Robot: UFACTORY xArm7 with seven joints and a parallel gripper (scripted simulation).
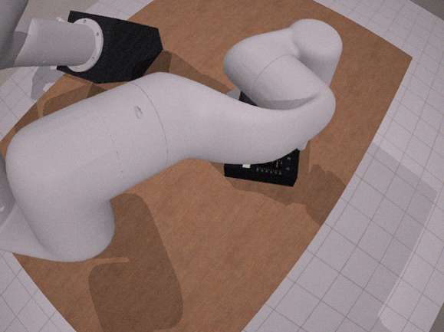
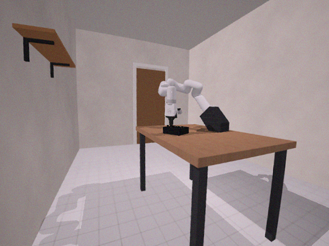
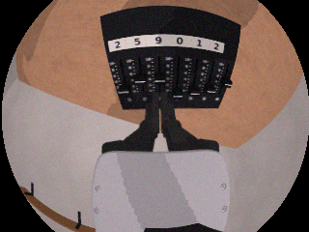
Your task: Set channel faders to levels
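Now: hand 20 mm past the channel fader cap, 10 mm to the left of it and 30 mm above it. Round my hand: master fader cap: 70 mm behind, 60 mm to the left, 30 mm below; then fader: 10 mm ahead, 40 mm to the right, 30 mm below.
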